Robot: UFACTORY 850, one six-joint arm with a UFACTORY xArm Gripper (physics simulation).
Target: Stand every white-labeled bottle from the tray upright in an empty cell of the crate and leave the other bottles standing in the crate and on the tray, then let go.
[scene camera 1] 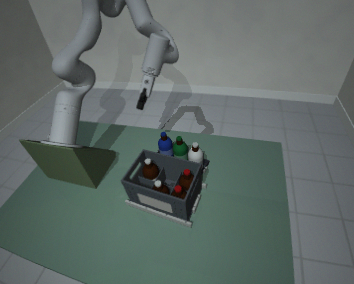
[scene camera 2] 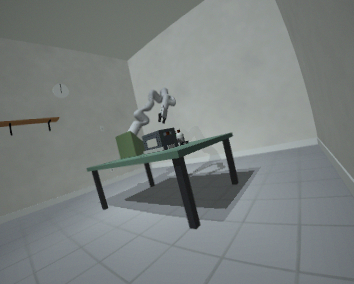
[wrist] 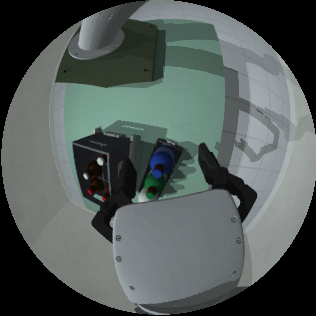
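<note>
A white-labeled bottle (scene camera 1: 195,154) (scene camera 2: 180,136) (wrist: 143,196) stands on the dark tray (wrist: 175,146) beside the crate, next to a green bottle (scene camera 1: 180,149) (wrist: 155,182) and a blue bottle (scene camera 1: 165,145) (wrist: 162,161). In the wrist view it is mostly hidden by the gripper housing. The grey crate (scene camera 1: 179,208) (scene camera 2: 160,138) (wrist: 116,145) holds brown bottles with white caps (scene camera 1: 150,171) and red caps (scene camera 1: 186,180); a cell between the rear ones looks empty. Crate walls hide the lower parts. My gripper (scene camera 1: 141,106) (scene camera 2: 161,120) (wrist: 165,158) is open and empty, high above the tray.
The arm's olive-green base block (scene camera 1: 75,162) (scene camera 2: 130,145) (wrist: 115,60) stands left of the crate in scene camera 1. Pale rails (scene camera 1: 157,213) run along the crate's foot. All stand on the green table top (scene camera 1: 240,200) (scene camera 2: 200,144) (wrist: 190,105).
</note>
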